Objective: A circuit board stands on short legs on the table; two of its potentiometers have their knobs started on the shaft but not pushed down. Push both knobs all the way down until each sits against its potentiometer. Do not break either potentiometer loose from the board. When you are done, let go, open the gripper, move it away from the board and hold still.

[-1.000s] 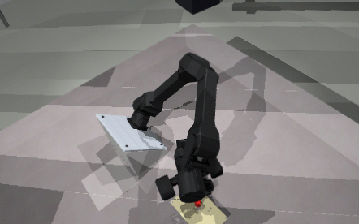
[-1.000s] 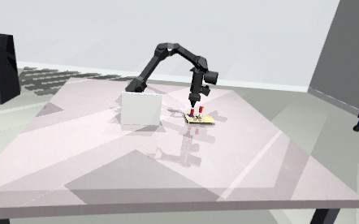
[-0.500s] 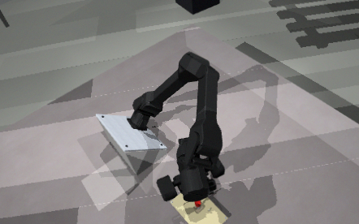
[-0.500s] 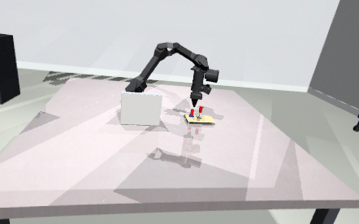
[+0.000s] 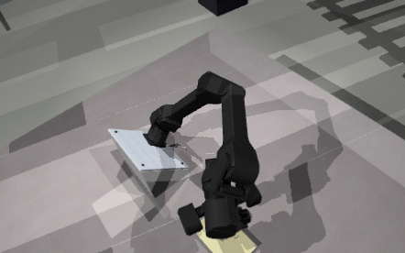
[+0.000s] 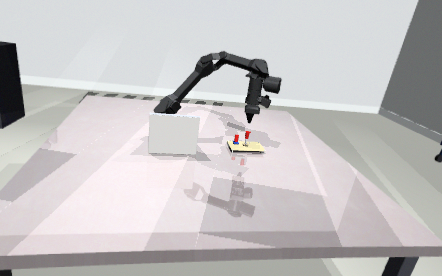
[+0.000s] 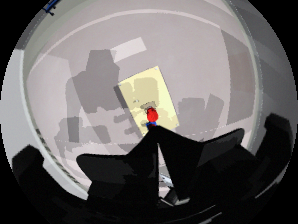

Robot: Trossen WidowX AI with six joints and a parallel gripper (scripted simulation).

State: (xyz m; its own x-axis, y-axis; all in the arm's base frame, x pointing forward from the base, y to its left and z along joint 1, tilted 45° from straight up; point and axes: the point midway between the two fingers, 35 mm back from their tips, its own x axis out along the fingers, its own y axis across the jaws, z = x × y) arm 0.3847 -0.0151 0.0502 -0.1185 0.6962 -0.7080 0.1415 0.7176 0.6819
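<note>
My gripper tip is 60 mm above the red knob.
</note>
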